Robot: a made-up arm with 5 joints.
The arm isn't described. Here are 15 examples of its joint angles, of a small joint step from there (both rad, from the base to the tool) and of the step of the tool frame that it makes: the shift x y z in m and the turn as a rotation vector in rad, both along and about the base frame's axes.
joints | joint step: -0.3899 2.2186 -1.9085 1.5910 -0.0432 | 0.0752 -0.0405 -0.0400 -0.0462 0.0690
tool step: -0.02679 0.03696 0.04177 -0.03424 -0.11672 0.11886
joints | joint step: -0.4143 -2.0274 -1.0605 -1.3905 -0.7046 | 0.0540 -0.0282 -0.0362 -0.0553 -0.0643
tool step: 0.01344 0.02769 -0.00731 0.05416 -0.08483 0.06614
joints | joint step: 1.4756 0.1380 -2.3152 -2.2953 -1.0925 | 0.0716 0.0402 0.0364 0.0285 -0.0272
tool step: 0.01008 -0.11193 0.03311 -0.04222 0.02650 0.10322
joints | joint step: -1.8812 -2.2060 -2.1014 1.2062 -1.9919 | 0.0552 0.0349 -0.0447 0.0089 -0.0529
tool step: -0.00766 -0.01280 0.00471 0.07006 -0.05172 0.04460
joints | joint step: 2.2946 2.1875 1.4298 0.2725 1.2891 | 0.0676 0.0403 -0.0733 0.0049 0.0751
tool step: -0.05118 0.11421 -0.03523 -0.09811 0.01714 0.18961
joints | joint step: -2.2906 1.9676 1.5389 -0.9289 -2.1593 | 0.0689 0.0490 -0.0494 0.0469 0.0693
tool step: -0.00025 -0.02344 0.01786 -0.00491 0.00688 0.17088
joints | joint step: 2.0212 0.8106 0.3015 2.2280 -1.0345 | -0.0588 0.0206 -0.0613 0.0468 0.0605
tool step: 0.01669 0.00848 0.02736 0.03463 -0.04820 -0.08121
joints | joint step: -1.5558 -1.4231 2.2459 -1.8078 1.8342 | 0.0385 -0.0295 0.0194 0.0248 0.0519
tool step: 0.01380 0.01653 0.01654 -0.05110 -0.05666 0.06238
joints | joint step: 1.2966 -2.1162 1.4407 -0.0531 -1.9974 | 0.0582 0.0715 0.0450 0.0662 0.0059
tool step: -0.03587 -0.00994 -0.00266 -0.05303 0.05285 0.12441
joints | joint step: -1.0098 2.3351 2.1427 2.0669 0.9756 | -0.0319 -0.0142 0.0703 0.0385 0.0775
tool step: 0.05949 -0.01306 -0.03307 0.01800 0.09222 -0.11541
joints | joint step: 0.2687 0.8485 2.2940 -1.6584 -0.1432 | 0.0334 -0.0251 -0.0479 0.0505 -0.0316
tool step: 0.01951 -0.06692 -0.00123 -0.05402 0.01704 0.05808
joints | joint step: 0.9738 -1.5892 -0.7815 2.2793 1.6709 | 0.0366 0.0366 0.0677 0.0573 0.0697
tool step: 0.00642 0.02560 0.01824 0.03337 -0.02313 0.15110
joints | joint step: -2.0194 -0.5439 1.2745 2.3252 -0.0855 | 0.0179 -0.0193 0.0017 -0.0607 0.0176
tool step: 0.01880 -0.01692 0.00075 0.01725 0.01083 0.07105
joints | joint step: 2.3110 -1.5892 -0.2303 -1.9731 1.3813 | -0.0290 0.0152 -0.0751 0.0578 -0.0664
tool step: 0.00480 -0.04778 -0.00624 0.01244 0.07177 -0.12777
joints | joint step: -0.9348 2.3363 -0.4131 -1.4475 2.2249 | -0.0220 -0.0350 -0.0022 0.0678 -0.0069
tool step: 0.03737 -0.03630 -0.00355 -0.07147 -0.07153 -0.03548
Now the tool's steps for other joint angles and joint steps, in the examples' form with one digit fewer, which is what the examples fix.
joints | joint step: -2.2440 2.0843 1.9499 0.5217 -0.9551 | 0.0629 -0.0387 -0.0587 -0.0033 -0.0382
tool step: -0.0311 0.0671 -0.0297 -0.0517 0.0272 0.0870
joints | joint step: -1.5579 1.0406 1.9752 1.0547 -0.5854 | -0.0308 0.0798 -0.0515 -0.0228 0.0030
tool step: -0.0038 0.0377 0.0564 0.0738 0.0052 0.0264
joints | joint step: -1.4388 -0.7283 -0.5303 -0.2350 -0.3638 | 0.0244 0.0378 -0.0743 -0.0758 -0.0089
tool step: 0.0364 0.0325 0.0324 0.0962 0.0362 -0.0509
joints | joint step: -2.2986 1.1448 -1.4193 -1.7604 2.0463 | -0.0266 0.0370 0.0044 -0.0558 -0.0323
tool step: -0.0303 0.0043 -0.0072 0.0485 0.0317 -0.0480
